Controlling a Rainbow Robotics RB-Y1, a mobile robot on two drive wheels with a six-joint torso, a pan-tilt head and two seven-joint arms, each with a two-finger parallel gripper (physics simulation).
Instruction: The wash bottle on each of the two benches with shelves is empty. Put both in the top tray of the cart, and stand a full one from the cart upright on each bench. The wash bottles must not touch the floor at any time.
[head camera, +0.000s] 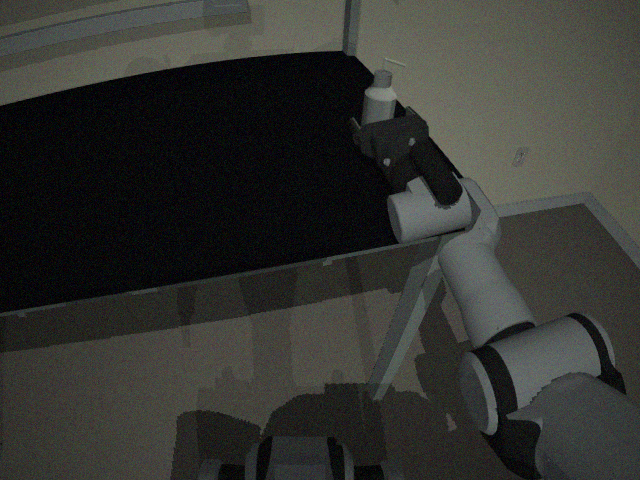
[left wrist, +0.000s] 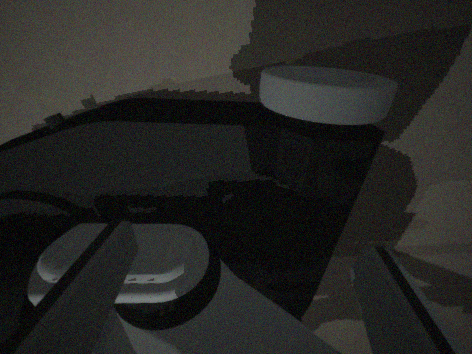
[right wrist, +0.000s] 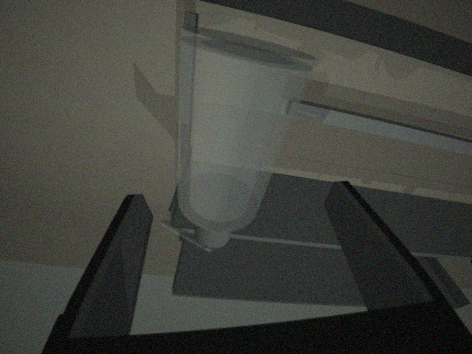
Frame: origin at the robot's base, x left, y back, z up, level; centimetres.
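Where they show: left gripper, between the fingertips: (left wrist: 243, 246); right gripper, between the fingertips: (head camera: 380, 116) (right wrist: 240, 199).
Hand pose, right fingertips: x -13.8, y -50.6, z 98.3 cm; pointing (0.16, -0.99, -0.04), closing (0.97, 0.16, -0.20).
Observation:
Each offset is from my right fingertips to the top centre of the thing. "pt": to the spot under its first point. Level surfaces: height alone.
A pale translucent wash bottle {dy -3.5, dx -1.1, dz +10.5 cm} (head camera: 378, 105) (right wrist: 220, 125) with a cap and a thin bent spout stands upright near the right end of the bench's black top {dz -6.9 cm} (head camera: 206, 155). Its fill level is hard to tell in the dim light. My right gripper (head camera: 381, 117) (right wrist: 240, 199) is open and empty, at the near side of the bottle; its fingers point toward the bottle and stand apart to either side of it. In the head camera the gripper body hides the bottle's lower part. My left gripper (left wrist: 243, 246) is open and empty, above my own base. The cart does not show.
A grey upright post (head camera: 351, 25) rises at the bench's far right corner, and a grey rail (head camera: 129, 20) runs along the upper left. A slanting bench leg {pt dy +15.3, dx -10.3, dz -44.2 cm} (head camera: 403, 320) stands at the near side. The wall with an outlet (head camera: 520, 156) is at the right.

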